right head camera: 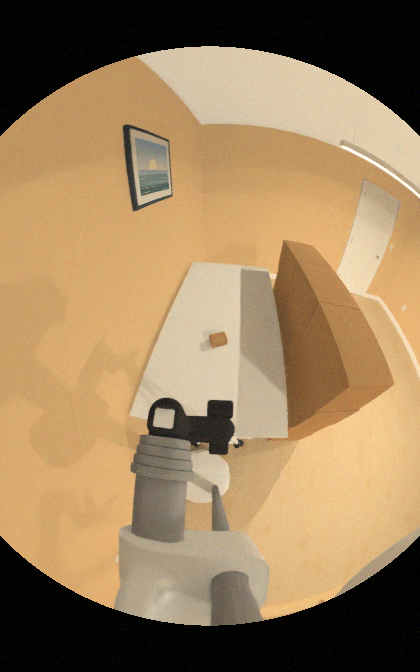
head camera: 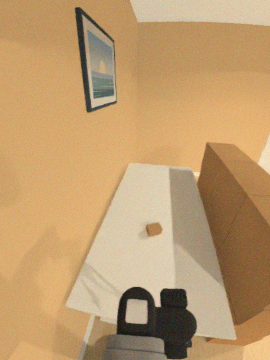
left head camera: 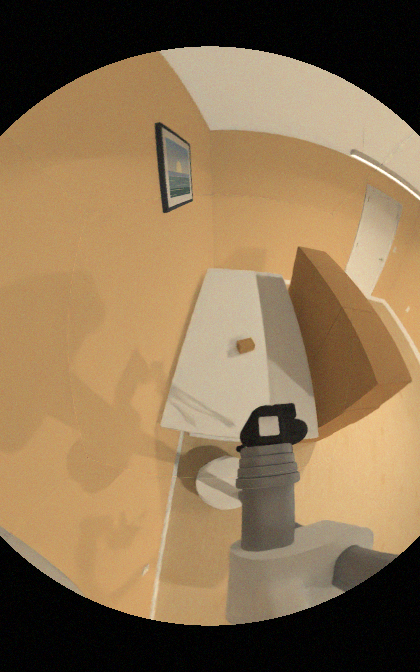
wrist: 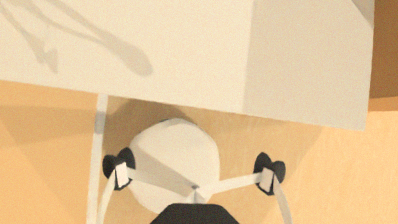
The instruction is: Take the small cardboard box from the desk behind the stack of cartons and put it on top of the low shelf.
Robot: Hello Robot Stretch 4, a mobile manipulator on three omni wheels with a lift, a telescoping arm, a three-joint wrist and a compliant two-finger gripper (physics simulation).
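Pixels of known places: gripper, between the fingertips: (wrist: pixel 194 164); robot's base, origin of its link: (wrist: pixel 175 161).
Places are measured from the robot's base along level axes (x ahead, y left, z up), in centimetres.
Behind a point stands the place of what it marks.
Observation:
The small cardboard box (head camera: pixel 154 229) @(x 74.1, y -8.9, z 74.1 cm) (left head camera: pixel 245 345) (right head camera: pixel 218 339) lies on the white desk (head camera: pixel 135 200) @(x 108.1, y 5.4, z 69.2 cm) (left head camera: pixel 220 300) (right head camera: pixel 200 300) (wrist: pixel 175 30) @(x 38.0, y -4.7, z 69.1 cm), around the middle of its length. It does not show in the wrist view. The stack of cartons (head camera: pixel 235 240) @(x 63.2, y -55.8, z 79.0 cm) (left head camera: pixel 340 330) (right head camera: pixel 320 330) stands along the desk's right side. My gripper (wrist: pixel 194 164) @(x 17.6, y -8.8, z 84.4 cm) is open and empty, pointing down over the robot's round white base near the desk's near edge. In the head views the wrist hides most of the fingers. The low shelf cannot be made out in these views.
A wall runs along the desk's left side, with a framed picture (head camera: pixel 101 65) @(x 115.8, y 26.7, z 165.6 cm) (left head camera: pixel 177 169) (right head camera: pixel 150 167) on it. A white door (left head camera: pixel 374 240) (right head camera: pixel 370 235) is in the far wall. Wooden floor (left head camera: pixel 365 460) (right head camera: pixel 330 465) lies to the right of the arm.

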